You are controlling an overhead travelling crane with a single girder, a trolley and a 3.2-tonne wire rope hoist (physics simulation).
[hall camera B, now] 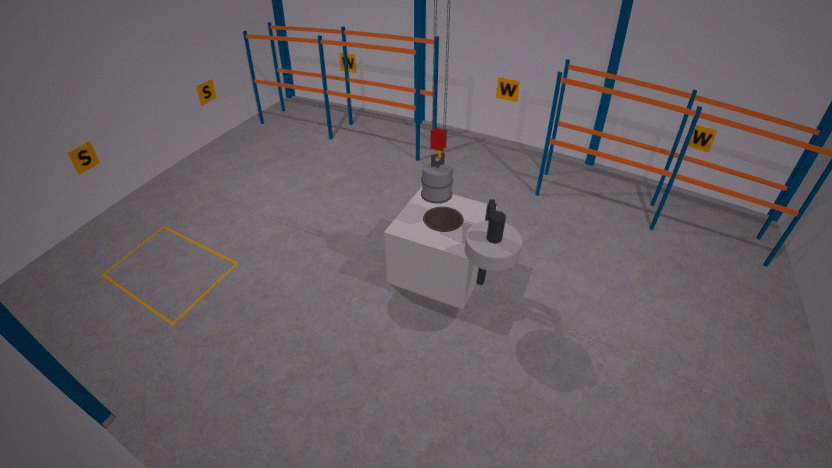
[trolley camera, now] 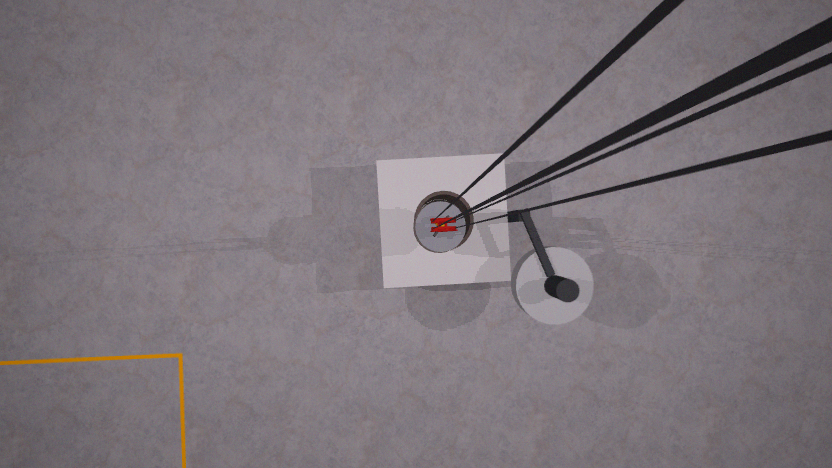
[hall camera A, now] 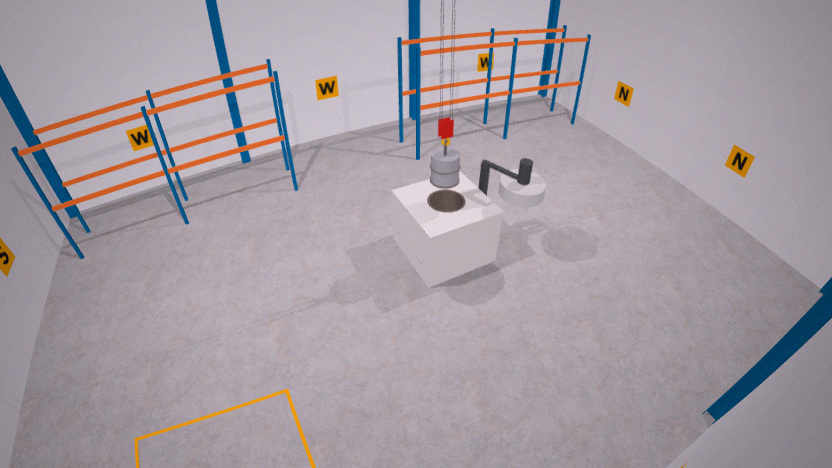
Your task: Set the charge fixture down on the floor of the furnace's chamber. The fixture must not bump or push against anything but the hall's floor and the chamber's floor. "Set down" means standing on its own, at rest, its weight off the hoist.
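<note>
The charge fixture, a grey ribbed cylinder, hangs upright from my hook under the red hook block. The furnace is a white block with a round chamber opening in its top. The fixture is above the furnace top, apart from it. In the trolley view it covers most of the opening, with a dark crescent showing at the upper and right side. The chamber's floor is hidden.
The round furnace lid is swung aside on its dark arm. Blue and orange racks stand along the W wall. A yellow rectangle marks the floor.
</note>
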